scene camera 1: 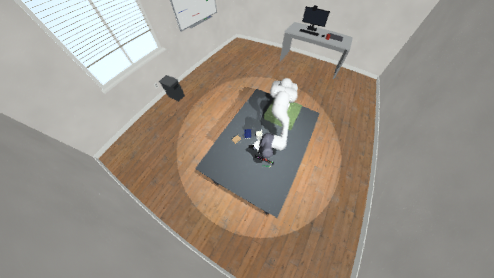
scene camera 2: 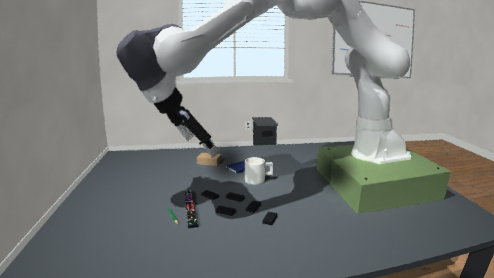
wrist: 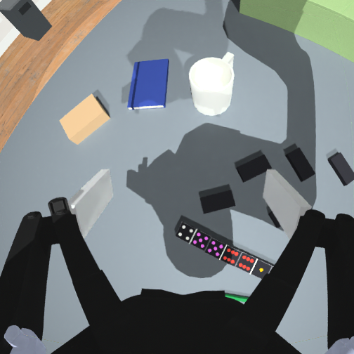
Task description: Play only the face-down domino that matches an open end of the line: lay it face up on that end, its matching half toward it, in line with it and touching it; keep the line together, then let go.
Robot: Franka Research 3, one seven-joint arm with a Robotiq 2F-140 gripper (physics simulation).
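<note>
The domino line (scene camera 2: 190,206) (wrist: 216,247) lies face up on the table. In the wrist view its left end is a white-pip half, seemingly a four, followed by magenta fives, red sixes and a yellow one. A finger hides the rest there; the near end in scene camera 2 has green pips. Several black face-down dominoes lie apart beside the line, including one nearest it (wrist: 217,198), one behind (wrist: 253,166), one farther right (wrist: 299,163) and one at the right edge (wrist: 341,168). My gripper (scene camera 2: 199,141) (wrist: 187,182) is wide open and empty, tilted above the table.
A white mug (scene camera 2: 255,171) (wrist: 212,90), blue notebook (scene camera 2: 236,167) (wrist: 150,84) and wooden block (scene camera 2: 209,159) (wrist: 84,120) stand or lie beyond the dominoes. A green pencil (scene camera 2: 173,216) (wrist: 236,298) lies beside the line. The green base (scene camera 2: 395,190) is under the arm.
</note>
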